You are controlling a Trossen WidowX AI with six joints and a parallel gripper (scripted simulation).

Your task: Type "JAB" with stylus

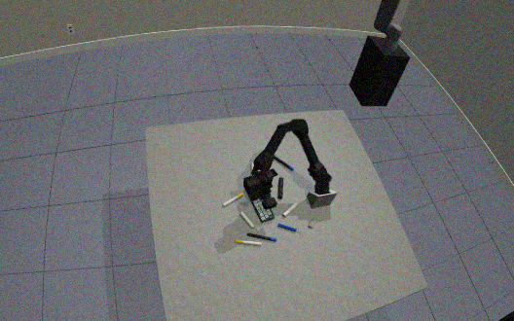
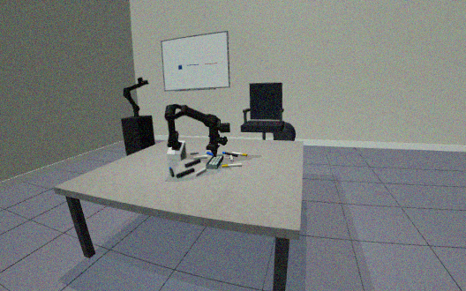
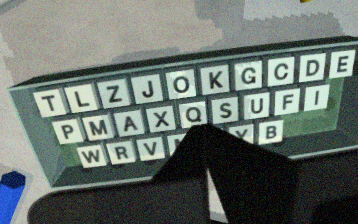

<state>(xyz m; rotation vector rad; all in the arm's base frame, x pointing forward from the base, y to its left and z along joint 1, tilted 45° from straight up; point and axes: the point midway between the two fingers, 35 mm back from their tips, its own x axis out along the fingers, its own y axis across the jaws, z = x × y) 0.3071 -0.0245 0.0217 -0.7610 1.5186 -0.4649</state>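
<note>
Right now the blue stylus is 17 cm to the left of my gripper tip, 13 cm behind it and 3 cm below it. Also, from my gripper tip: grey stylus tip: 19 cm to the left, 16 cm behind, 3 cm below; grey block: 24 cm behind, 15 cm to the left, 4 cm below.
</note>
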